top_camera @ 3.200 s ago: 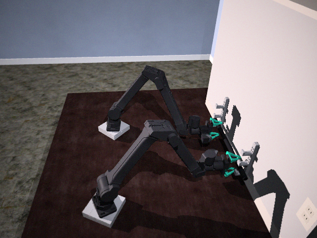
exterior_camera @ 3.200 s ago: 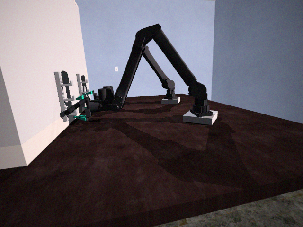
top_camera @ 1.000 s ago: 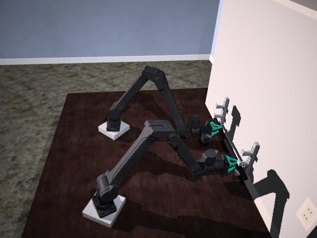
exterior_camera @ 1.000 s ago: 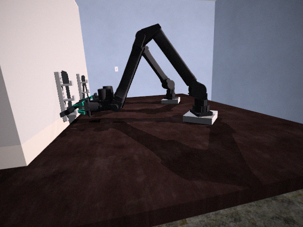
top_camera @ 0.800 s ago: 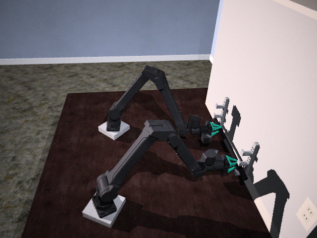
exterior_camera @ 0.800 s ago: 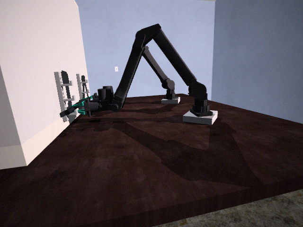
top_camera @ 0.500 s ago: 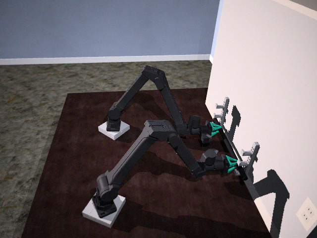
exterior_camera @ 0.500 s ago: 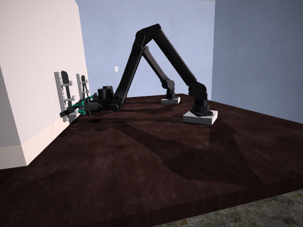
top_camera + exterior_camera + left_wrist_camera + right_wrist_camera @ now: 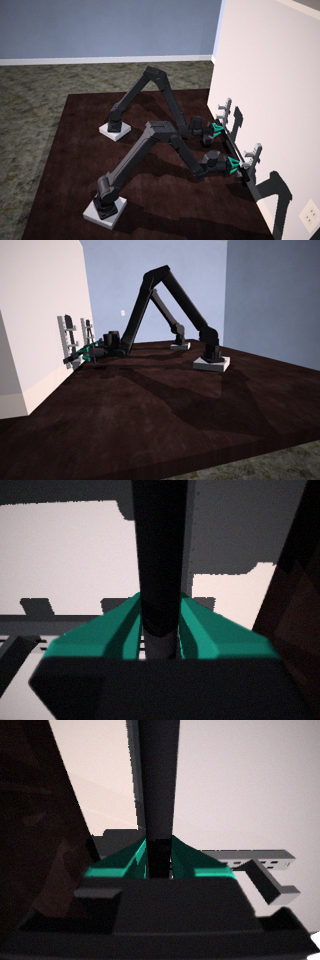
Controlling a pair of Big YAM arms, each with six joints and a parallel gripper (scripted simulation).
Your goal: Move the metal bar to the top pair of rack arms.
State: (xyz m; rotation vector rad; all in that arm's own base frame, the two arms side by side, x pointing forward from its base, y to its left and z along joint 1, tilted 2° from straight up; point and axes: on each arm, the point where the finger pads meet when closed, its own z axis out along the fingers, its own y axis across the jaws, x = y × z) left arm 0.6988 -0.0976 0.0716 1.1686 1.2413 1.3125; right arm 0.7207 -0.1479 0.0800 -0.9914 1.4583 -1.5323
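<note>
Right now the dark metal bar is 15 cm to the left of my right hand and 1 cm behind it. From my right hand the other things lie so: white wall 36 cm above, 18 cm ahead, 13 cm to the left.
</note>
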